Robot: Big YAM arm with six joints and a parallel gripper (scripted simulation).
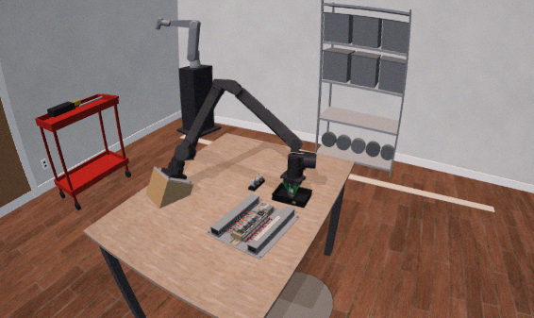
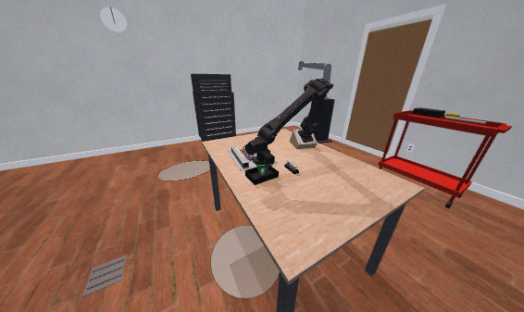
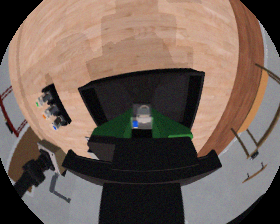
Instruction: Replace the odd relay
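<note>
The black tray lies 10 mm below my hand. Also, from my hand: small black stand: 200 mm behind, 20 mm to the right, 20 mm below.
</note>
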